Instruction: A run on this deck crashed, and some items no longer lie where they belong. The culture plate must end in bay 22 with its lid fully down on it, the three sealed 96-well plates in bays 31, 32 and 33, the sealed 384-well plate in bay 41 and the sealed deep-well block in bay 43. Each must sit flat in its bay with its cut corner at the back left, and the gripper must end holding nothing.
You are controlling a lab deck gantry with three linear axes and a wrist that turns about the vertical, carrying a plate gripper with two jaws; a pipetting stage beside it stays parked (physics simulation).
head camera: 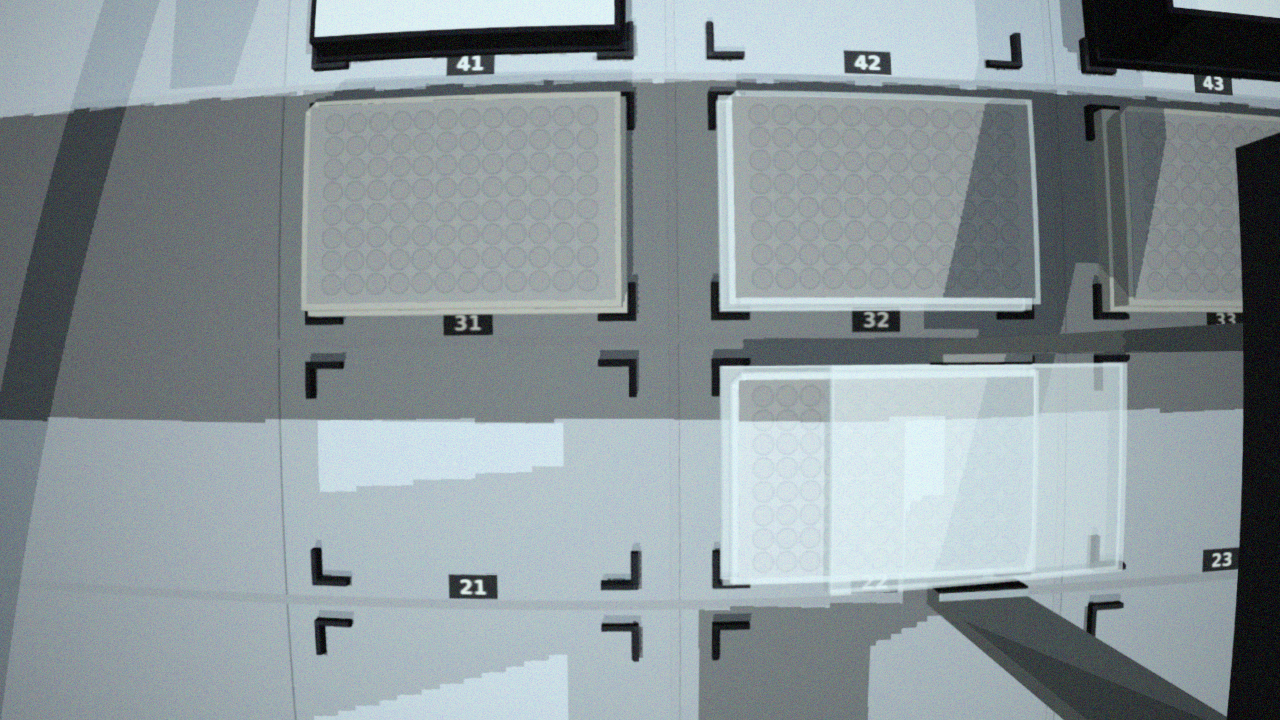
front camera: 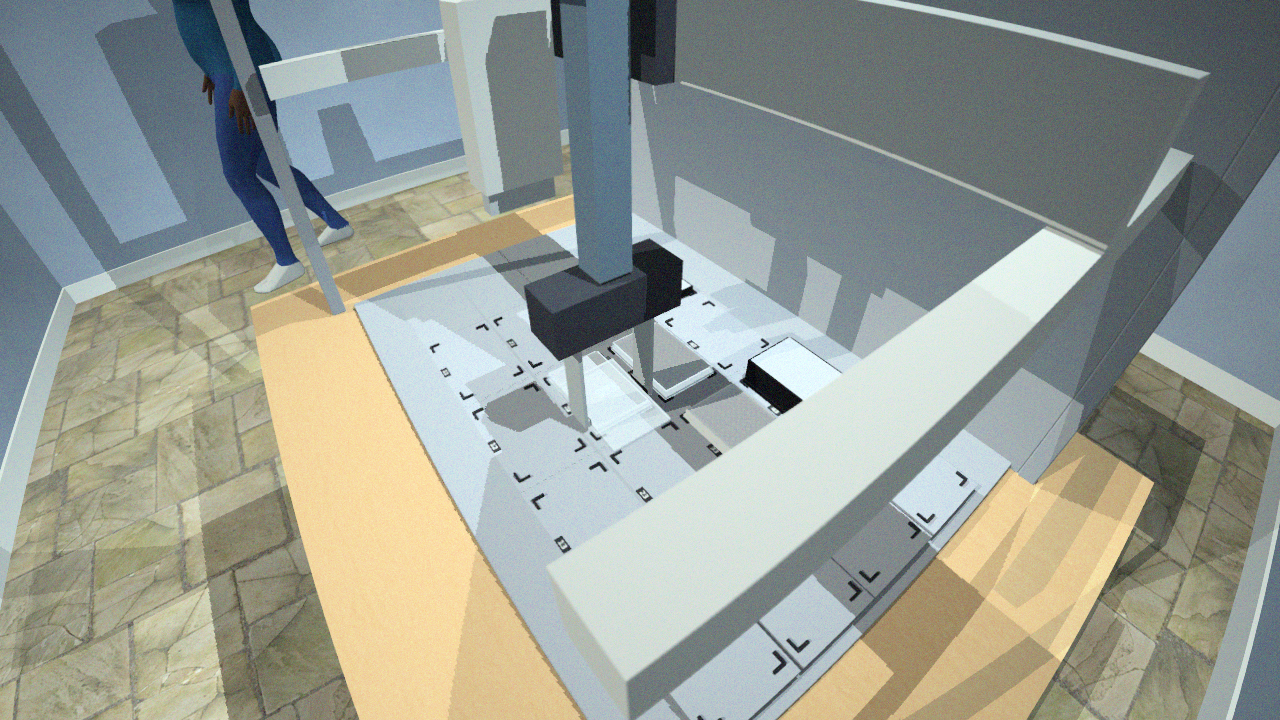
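Where they show: gripper, fingertip midpoint: (head camera: 973, 473) (front camera: 612, 402); robot's base, link origin: (front camera: 432, 348).
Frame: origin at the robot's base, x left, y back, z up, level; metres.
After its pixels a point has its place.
The culture plate (front camera: 601, 373) (head camera: 785, 474) sits in bay 22. Its clear lid (front camera: 633, 422) @[z 0.015, x 0.151, y -0.308 m] (head camera: 1080, 465) @[z 0.015, x 0.152, y -0.307 m] lies askew, shifted right and tilted, with its left part over the plate and its right edge low toward bay 23. My gripper (front camera: 614, 410) @[z 0.013, x 0.150, y -0.262 m] (head camera: 980, 474) @[z 0.013, x 0.150, y -0.262 m] is down over the lid, jaws against its front and back edges, shut on it. Sealed 96-well plates lie in bay 31 (head camera: 465, 201) @[z 0.014, x 0.256, y -0.067 m], bay 32 (front camera: 660, 351) @[z 0.014, x 0.260, y -0.223 m] (head camera: 877, 197) @[z 0.014, x 0.257, y -0.224 m] and bay 33 (front camera: 729, 425) @[z 0.014, x 0.242, y -0.383 m] (head camera: 1194, 210) @[z 0.014, x 0.255, y -0.363 m], the last partly hidden. The dark-sided 384-well plate (head camera: 465, 17) @[z 0.014, x 0.330, y -0.066 m] is in bay 41; the deep-well block (front camera: 796, 365) @[z 0.042, x 0.366, y -0.377 m] (head camera: 1226, 10) @[z 0.042, x 0.326, y -0.355 m] is in bay 43.
The pale gantry beam (front camera: 805, 465) @[z 0.400, x -0.020, y -0.622 m] crosses the front view and hides part of the deck. Black corner brackets mark the bays, among them bay 21 (head camera: 472, 586) @[z 0.000, x 0.104, y -0.064 m] and bay 42 (head camera: 866, 62) @[z 0.000, x 0.318, y -0.227 m]. A person (front camera: 246, 161) stands behind the table at the left.
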